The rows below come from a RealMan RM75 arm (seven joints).
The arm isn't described. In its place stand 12 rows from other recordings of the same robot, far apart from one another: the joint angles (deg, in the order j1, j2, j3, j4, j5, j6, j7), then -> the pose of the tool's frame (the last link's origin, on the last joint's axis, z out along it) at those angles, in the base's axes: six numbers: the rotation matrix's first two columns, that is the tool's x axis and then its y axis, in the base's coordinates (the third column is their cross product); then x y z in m.
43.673, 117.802, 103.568, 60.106, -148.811, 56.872, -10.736 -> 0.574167 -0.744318 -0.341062 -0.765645 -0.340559 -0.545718 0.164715 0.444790 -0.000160
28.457, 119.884, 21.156, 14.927, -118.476, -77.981, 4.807 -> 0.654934 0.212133 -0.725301 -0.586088 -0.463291 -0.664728 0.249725 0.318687 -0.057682
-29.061, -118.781, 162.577, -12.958, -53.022, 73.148, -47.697 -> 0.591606 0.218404 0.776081 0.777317 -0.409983 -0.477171 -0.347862 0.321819 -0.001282
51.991, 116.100, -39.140, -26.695, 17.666, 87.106, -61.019 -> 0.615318 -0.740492 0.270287 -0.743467 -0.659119 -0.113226 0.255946 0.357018 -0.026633
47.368, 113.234, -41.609, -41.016, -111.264, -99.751, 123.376 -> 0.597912 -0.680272 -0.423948 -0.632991 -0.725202 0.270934 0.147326 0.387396 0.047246
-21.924, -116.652, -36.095, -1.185, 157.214, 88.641, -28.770 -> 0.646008 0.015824 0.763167 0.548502 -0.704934 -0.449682 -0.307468 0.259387 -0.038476
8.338, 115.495, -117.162, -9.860, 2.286, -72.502, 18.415 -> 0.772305 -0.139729 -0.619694 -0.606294 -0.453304 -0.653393 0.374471 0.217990 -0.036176
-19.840, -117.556, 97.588, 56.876, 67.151, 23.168, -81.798 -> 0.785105 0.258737 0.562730 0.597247 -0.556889 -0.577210 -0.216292 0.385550 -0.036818
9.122, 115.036, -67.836, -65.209, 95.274, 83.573, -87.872 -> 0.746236 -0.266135 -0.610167 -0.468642 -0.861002 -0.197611 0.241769 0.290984 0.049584
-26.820, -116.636, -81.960, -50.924, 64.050, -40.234, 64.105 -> 0.357968 0.634365 0.685157 0.856393 -0.515463 0.029818 -0.174277 0.379036 -0.058799
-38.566, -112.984, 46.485, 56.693, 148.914, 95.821, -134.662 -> 0.510098 0.860106 -0.004221 0.816012 -0.485487 -0.313731 -0.263982 0.364589 0.070032
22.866, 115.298, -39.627, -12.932, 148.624, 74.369, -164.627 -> 0.762954 0.298963 -0.573169 -0.625637 0.118294 -0.771094 0.362937 0.331823 0.116299
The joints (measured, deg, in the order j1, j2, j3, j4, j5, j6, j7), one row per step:
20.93 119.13 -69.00 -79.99 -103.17 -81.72 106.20
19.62 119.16 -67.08 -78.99 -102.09 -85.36 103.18
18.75 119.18 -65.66 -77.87 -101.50 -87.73 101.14
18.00 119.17 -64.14 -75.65 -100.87 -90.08 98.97
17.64 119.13 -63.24 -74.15 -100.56 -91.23 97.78
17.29 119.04 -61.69 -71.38 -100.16 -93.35 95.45
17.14 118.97 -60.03 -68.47 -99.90 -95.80 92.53
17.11 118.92 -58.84 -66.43 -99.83 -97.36 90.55
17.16 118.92 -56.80 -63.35 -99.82 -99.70 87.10
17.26 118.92 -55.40 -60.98 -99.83 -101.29 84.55
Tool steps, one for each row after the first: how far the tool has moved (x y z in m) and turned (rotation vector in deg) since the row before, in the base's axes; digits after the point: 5 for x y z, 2 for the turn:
0.01112 -0.00958 0.00291 -1.31 0.57 1.11
0.00897 -0.00643 0.00155 -0.87 0.53 0.36
0.01135 -0.00651 -0.00018 -1.23 0.97 -0.25
0.00685 -0.00329 -0.00021 -0.60 0.64 -0.37
0.01065 -0.00562 -0.00082 -1.09 1.11 -0.19
0.00946 -0.00622 -0.00105 -1.05 1.18 0.56
0.00615 -0.00398 -0.00066 -0.56 0.87 0.34
0.00839 -0.00583 -0.00068 -0.36 1.46 0.93
0.00550 -0.00419 -0.00106 -0.20 1.19 0.70

